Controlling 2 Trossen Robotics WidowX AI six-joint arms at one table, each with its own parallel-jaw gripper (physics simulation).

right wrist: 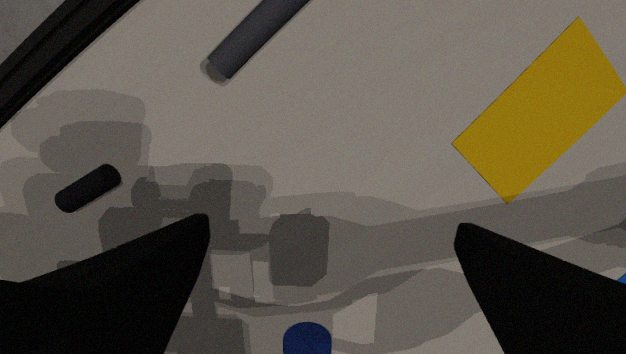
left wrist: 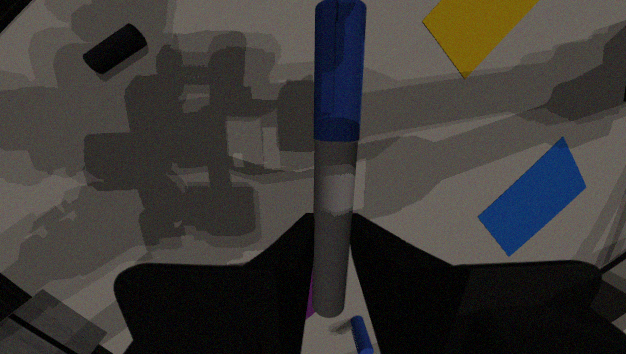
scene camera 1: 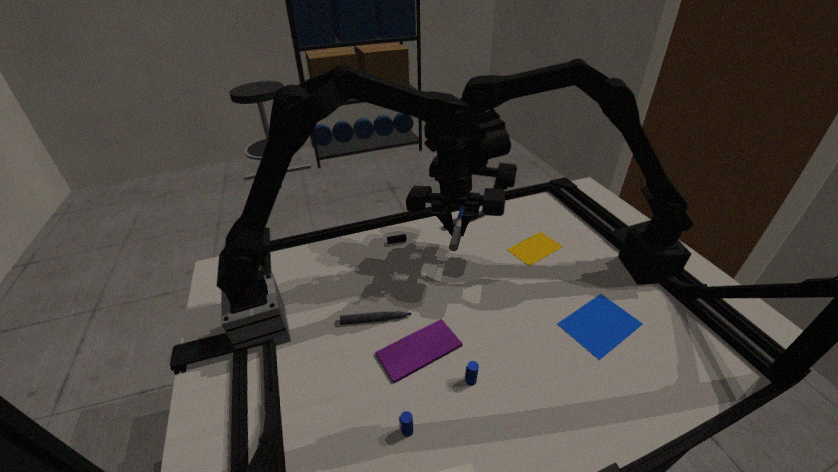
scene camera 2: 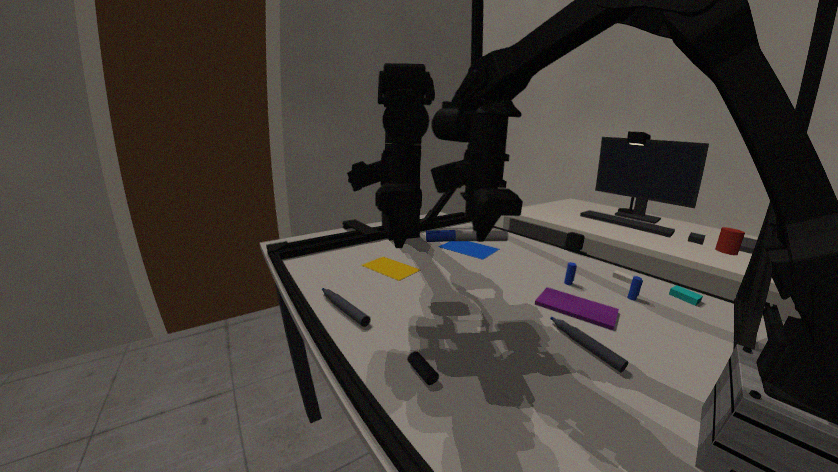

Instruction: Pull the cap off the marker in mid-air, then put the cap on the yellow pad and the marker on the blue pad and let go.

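Pixels of known places: left gripper, fingertip midpoint: (left wrist: 331, 221) (scene camera 1: 457, 235) (scene camera 2: 478, 238); right gripper, fingertip midpoint: (right wrist: 334, 231) (scene camera 2: 400, 238); left arm's base, link origin: (scene camera 1: 248, 296) (scene camera 2: 802, 391); right arm's base, link origin: (scene camera 1: 659, 240).
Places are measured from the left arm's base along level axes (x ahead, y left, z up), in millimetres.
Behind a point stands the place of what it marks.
My left gripper (scene camera 1: 454, 228) {x 423, y -28, z 32 mm} (scene camera 2: 482, 235) {x 423, y -28, z 32 mm} (left wrist: 331, 221) {x 423, y -28, z 32 mm} is shut on the grey marker body (scene camera 1: 455, 239) {x 404, y -55, z 46 mm} (scene camera 2: 498, 235) {x 397, y -48, z 41 mm} (left wrist: 331, 260) {x 415, y -37, z 47 mm}, held level above the table. The blue cap (scene camera 1: 461, 213) {x 457, y 19, z 47 mm} (scene camera 2: 440, 235) {x 457, y 31, z 41 mm} (left wrist: 338, 70) {x 462, y 27, z 47 mm} (right wrist: 307, 340) {x 478, y 44, z 38 mm} is on the marker's far end. My right gripper (scene camera 2: 399, 243) {x 511, y 72, z 30 mm} (right wrist: 334, 231) {x 511, y 72, z 30 mm} is open, with nothing between its fingers; the cap's end shows below the fingertip gap in the right wrist view. In scene camera 1 it is mostly hidden behind the left gripper. The yellow pad (scene camera 1: 534, 248) {x 660, y -10, z -98 mm} (scene camera 2: 391, 268) {x 656, y -7, z -99 mm} (left wrist: 475, 30) {x 639, y -23, z -99 mm} (right wrist: 540, 110) {x 664, y -3, z -99 mm} and blue pad (scene camera 1: 599, 326) {x 630, y -270, z -99 mm} (scene camera 2: 469, 252) {x 611, y -238, z -99 mm} (left wrist: 532, 197) {x 635, y -256, z -99 mm} lie flat.
A black cylinder (scene camera 1: 396, 239) {x 348, y 150, z -83 mm} (scene camera 2: 422, 368) {x 344, y 164, z -80 mm} (left wrist: 115, 49) {x 354, y 153, z -80 mm} (right wrist: 88, 188) {x 360, y 156, z -78 mm}, two dark pens (scene camera 1: 375, 317) {x 221, y -72, z -83 mm} (scene camera 2: 345, 307) {x 539, y 172, z -83 mm}, a purple block (scene camera 1: 418, 350) {x 271, y -174, z -91 mm} (scene camera 2: 576, 307) {x 273, y -158, z -91 mm}, two upright blue cylinders (scene camera 1: 472, 373) {x 328, y -274, z -60 mm} (scene camera 1: 406, 423) {x 194, y -312, z -52 mm} and a teal block (scene camera 2: 685, 294) {x 98, y -386, z -85 mm} are on the table.
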